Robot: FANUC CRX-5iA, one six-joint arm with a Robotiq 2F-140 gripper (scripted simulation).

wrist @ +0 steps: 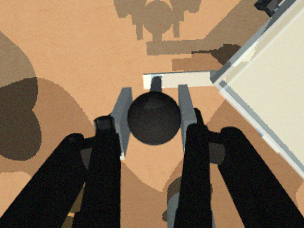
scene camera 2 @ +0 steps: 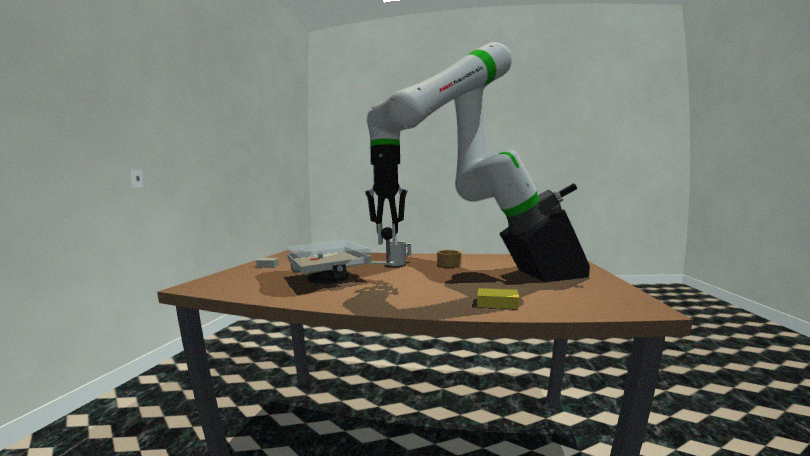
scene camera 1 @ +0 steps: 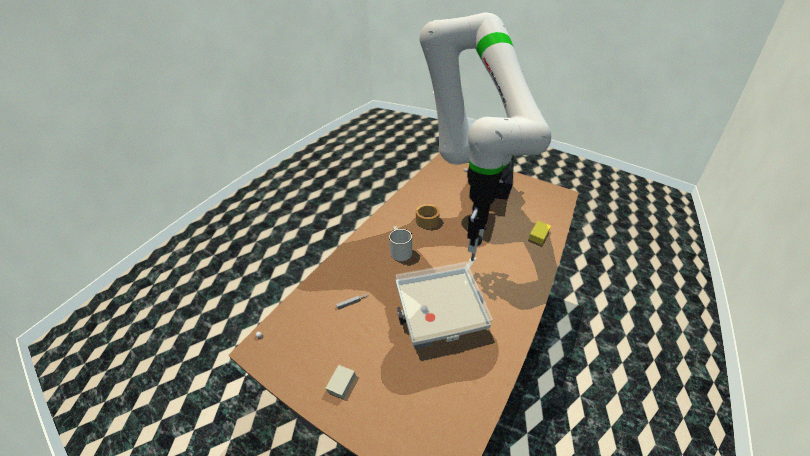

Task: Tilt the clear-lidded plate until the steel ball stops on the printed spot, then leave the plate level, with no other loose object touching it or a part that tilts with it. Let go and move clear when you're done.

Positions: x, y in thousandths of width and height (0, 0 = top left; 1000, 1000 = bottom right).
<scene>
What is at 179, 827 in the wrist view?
My gripper.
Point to a clear-lidded plate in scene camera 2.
381, 567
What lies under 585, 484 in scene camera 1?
My gripper.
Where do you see a yellow block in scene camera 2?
At 602, 655
</scene>
